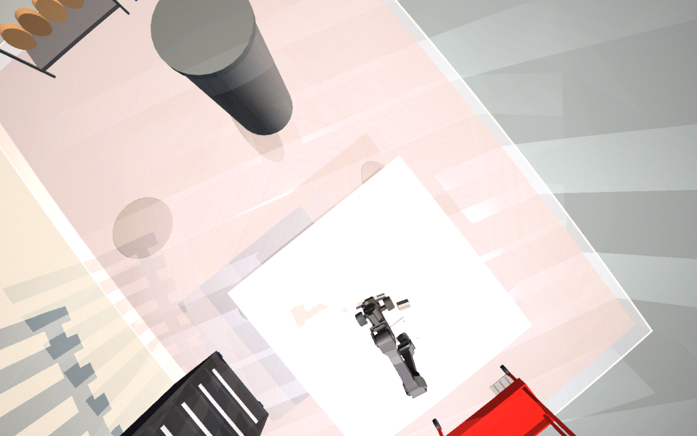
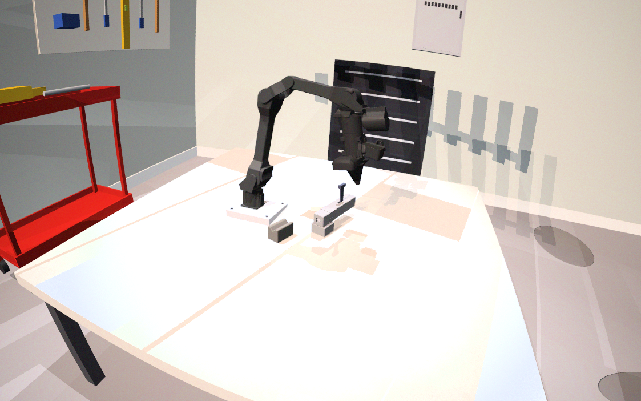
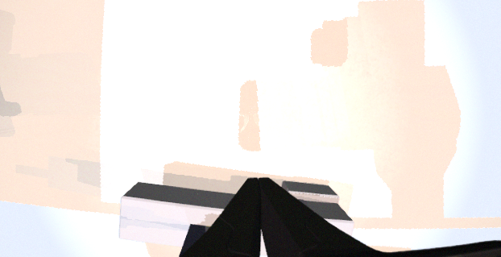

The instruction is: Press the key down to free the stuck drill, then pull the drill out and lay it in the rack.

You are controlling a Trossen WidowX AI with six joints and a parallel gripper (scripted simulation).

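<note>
Now: gripper tip 6 cm past the dark blue key, 6 cm above it and 5 cm to the right of it. Round my gripper tip: yellow drill 11 cm below, 7 cm behind; then grey grooved rack 19 cm behind, 14 cm below, 11 cm to the right; then light grey fixture bar 11 cm below, 7 cm behind, 2 cm to the left.
</note>
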